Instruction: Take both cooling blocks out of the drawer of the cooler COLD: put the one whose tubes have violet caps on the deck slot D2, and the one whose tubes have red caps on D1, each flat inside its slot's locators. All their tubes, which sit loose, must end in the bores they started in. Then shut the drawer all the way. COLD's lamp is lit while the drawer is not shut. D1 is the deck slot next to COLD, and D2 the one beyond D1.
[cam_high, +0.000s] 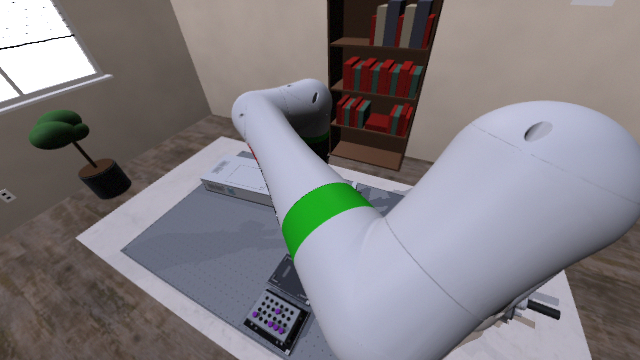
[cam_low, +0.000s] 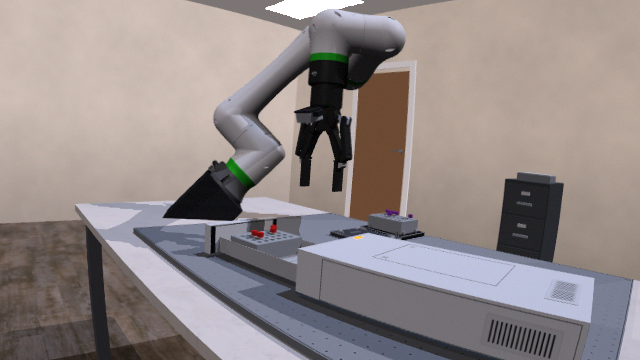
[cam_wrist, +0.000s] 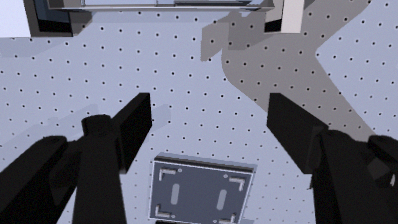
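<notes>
Right now the drawer is 14 cm to the right of my hand, 13 cm below it and 8 cm ahead of it. Round my hand: cooler COLD 25 cm ahead, 13 cm below, 8 cm to the right.
</notes>
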